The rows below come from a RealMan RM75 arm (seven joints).
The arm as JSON. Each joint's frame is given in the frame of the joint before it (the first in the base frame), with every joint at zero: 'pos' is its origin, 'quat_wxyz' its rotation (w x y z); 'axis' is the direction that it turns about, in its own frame. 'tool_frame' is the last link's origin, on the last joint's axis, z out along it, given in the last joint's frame.
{
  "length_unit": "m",
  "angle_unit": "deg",
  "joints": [
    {
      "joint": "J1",
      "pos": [
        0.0,
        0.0,
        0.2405
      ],
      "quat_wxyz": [
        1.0,
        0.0,
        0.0,
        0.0
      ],
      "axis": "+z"
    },
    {
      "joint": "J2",
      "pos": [
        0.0,
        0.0,
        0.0
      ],
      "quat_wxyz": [
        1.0,
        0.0,
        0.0,
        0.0
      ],
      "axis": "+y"
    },
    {
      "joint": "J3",
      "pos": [
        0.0,
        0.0,
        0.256
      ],
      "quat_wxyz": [
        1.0,
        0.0,
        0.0,
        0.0
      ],
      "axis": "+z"
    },
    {
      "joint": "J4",
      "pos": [
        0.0,
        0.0,
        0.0
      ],
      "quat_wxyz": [
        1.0,
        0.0,
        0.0,
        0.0
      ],
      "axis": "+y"
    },
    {
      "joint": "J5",
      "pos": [
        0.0,
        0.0,
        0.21
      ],
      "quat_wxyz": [
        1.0,
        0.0,
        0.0,
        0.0
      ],
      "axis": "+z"
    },
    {
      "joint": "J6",
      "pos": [
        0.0,
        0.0,
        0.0
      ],
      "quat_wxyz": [
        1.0,
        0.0,
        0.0,
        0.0
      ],
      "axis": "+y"
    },
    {
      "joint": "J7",
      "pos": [
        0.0,
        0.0,
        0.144
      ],
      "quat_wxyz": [
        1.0,
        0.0,
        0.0,
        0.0
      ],
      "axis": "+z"
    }
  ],
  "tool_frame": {
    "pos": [
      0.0,
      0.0,
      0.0
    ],
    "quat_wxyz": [
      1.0,
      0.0,
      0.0,
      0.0
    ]
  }
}
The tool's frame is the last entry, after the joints.
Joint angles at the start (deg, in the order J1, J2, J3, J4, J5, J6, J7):
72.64, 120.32, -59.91, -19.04, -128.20, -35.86, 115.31
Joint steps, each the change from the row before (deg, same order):
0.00, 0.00, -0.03, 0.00, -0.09, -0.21, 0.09
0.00, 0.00, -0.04, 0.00, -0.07, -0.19, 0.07
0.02, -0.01, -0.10, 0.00, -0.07, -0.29, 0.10
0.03, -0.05, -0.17, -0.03, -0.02, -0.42, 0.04
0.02, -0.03, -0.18, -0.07, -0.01, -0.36, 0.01
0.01, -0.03, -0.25, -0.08, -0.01, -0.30, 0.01
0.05, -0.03, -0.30, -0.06, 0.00, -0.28, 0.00
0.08, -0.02, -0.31, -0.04, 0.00, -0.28, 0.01
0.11, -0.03, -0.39, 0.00, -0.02, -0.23, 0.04
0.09, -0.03, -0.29, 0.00, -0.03, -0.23, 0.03
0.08, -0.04, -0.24, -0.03, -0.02, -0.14, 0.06
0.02, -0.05, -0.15, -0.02, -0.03, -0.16, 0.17
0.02, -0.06, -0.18, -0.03, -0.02, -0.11, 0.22
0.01, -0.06, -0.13, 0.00, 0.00, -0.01, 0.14
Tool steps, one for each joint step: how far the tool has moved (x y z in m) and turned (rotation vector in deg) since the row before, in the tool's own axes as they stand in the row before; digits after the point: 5 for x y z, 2 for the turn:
0.00037, 0.00045, 0.00002, -0.17, 0.15, -0.01
0.00033, 0.00043, 0.00002, -0.16, 0.14, -0.02
0.00031, 0.00069, 0.00002, -0.24, 0.20, -0.06
0.00011, 0.00073, -0.00014, -0.33, 0.22, -0.17
-0.00005, 0.00072, -0.00011, -0.29, 0.17, -0.21
-0.00003, 0.00062, -0.00009, -0.23, 0.18, -0.27
-0.00023, 0.00077, -0.00001, -0.23, 0.19, -0.34
-0.00033, 0.00096, 0.00008, -0.25, 0.20, -0.35
-0.00033, 0.00095, 0.00015, -0.21, 0.24, -0.41
-0.00024, 0.00077, 0.00008, -0.20, 0.21, -0.33
-0.00049, 0.00037, -0.00004, -0.10, 0.12, -0.25
-0.00001, 0.00008, -0.00015, -0.09, 0.13, -0.02
-0.00012, -0.00009, -0.00019, -0.04, 0.11, 0.01
-0.00006, -0.00035, -0.00018, 0.04, 0.06, 0.01

